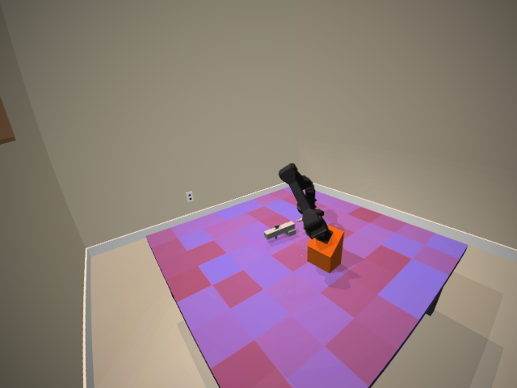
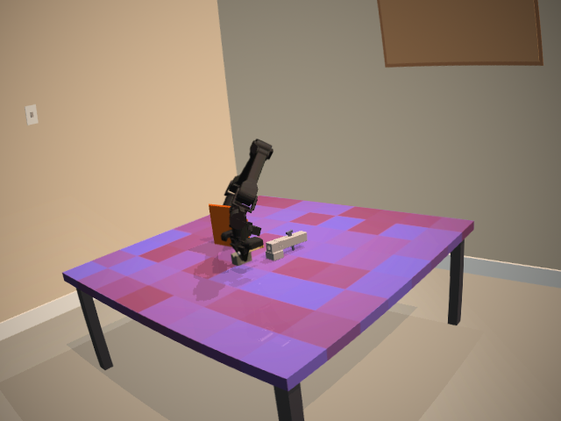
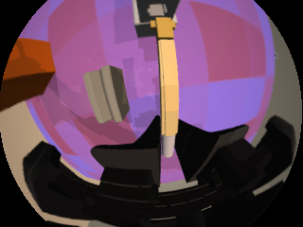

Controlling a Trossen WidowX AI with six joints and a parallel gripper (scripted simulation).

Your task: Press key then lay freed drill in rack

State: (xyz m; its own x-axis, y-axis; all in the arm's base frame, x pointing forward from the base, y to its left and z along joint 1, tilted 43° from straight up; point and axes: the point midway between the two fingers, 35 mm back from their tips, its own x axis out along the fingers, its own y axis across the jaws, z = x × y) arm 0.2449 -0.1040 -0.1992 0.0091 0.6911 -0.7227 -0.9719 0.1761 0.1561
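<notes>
My gripper tip is now 1 cm short of the drill, 4 cm to the right of it and 3 cm below it. The rest, counted from my gripper tip: grey rack block (6 cm behind, 5 cm to the left, 2 cm below); dark key (5 cm ahead, 22 cm to the left, 2 cm above); fixture block (5 cm ahead, 20 cm to the left).
</notes>
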